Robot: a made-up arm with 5 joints.
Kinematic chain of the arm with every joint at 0, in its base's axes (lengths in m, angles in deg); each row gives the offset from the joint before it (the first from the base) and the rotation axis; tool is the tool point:
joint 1: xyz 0 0 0.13 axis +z
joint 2: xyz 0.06 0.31 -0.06 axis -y
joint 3: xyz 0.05 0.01 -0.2 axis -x
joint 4: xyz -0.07 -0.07 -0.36 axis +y
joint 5: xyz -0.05 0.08 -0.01 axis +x
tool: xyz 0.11 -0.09 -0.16
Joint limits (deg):
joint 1: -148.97..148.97
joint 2: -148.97..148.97
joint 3: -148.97..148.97
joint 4: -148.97..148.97
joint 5: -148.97..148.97
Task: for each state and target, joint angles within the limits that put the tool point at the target. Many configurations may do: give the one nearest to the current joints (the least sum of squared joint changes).
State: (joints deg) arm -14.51 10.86 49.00 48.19 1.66
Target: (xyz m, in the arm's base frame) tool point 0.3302 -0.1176 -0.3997
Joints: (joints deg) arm -4.13 39.42 42.08 40.05 0.17
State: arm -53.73 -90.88 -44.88 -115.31 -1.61
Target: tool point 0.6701 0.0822 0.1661
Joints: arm -114.54 -123.46 -68.40 -86.46 -3.52
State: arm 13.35 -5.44 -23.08 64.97 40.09
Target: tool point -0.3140 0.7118 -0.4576
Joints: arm 31.39 11.97 -50.15 31.18 38.65
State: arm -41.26 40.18 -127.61 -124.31 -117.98
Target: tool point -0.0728 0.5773 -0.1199
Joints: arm 6.87 47.09 -120.79 -84.76 -136.94
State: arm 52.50 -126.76 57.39 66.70 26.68
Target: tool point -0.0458 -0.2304 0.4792
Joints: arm 53.56 -125.93 58.22 65.64 26.39
